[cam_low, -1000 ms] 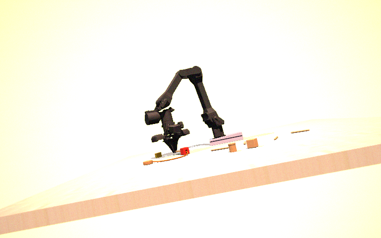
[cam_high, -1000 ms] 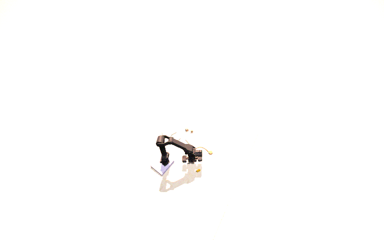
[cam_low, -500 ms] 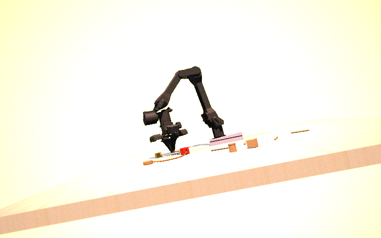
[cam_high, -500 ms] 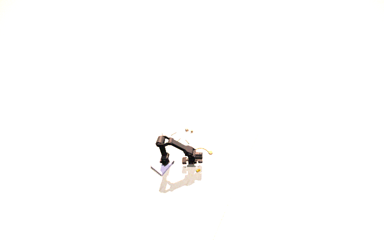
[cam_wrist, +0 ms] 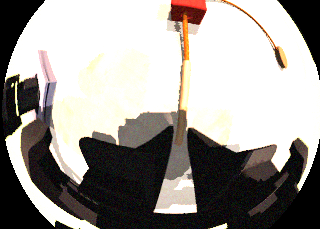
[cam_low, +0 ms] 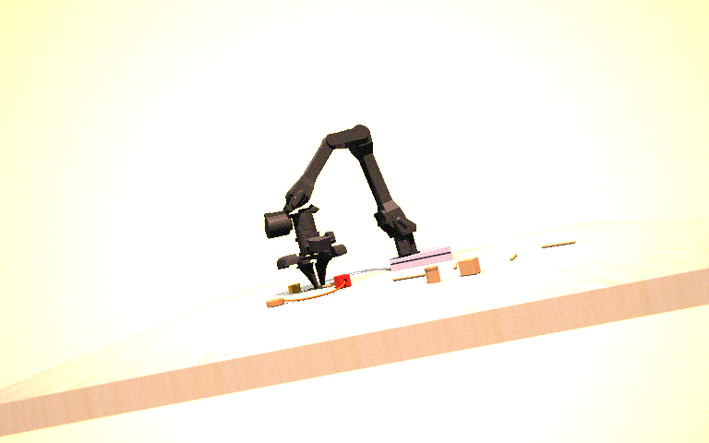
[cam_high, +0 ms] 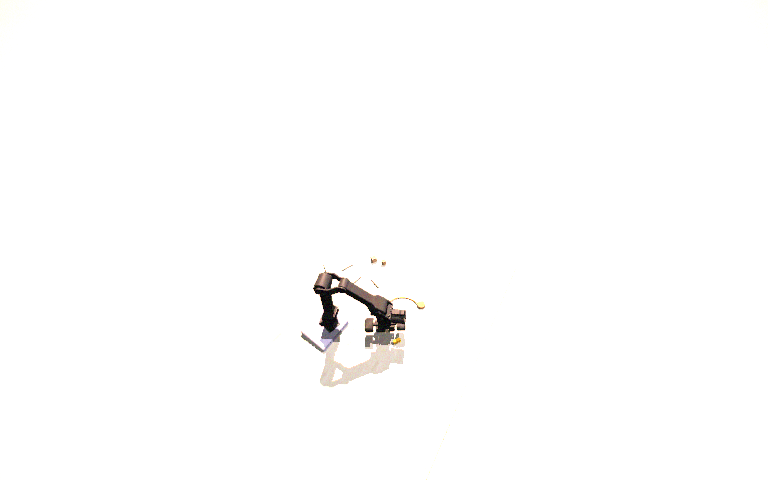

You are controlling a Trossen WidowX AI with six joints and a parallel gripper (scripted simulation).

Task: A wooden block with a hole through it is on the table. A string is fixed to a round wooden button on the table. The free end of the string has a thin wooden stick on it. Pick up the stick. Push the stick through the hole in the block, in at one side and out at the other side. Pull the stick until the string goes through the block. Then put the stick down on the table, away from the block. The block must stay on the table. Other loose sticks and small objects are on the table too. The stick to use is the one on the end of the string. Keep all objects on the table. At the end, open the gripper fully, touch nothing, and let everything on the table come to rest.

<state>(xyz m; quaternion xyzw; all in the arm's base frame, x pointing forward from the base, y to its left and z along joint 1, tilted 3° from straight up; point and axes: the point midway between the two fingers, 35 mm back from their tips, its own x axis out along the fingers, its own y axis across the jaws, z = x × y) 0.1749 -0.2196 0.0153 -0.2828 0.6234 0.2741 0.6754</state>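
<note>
Now: gripper tip 30 mm to the right of the thin wooden stick, 30 mm short of it and 10 mm below it. From my gripper tip the other things lie so: red block 90 mm to the left, 90 mm ahead, 10 mm above; then small yellow block 70 mm to the right, 10 mm behind, 10 mm above; then round wooden button 220 mm ahead, 30 mm to the right, 10 mm above.
</note>
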